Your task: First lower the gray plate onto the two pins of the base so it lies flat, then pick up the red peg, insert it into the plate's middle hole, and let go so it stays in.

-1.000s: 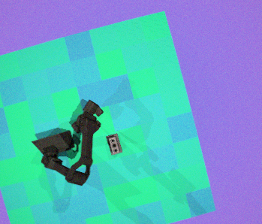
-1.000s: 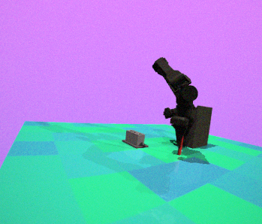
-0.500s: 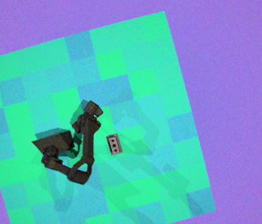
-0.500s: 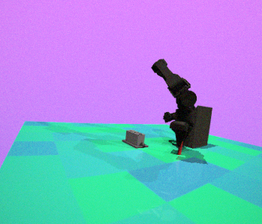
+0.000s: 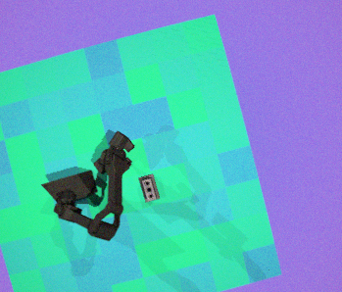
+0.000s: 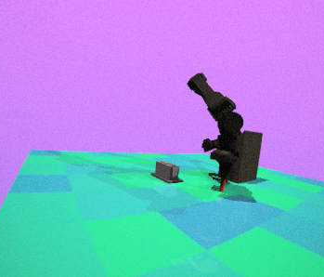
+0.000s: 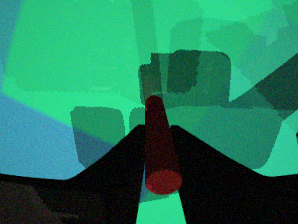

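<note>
Right now my gripper tip is 200 mm to the left of the gray plate and 80 mm short of it. Round my gripper tip: red peg right at my gripper tip; then base 200 mm to the right, 70 mm ahead, 30 mm below.
</note>
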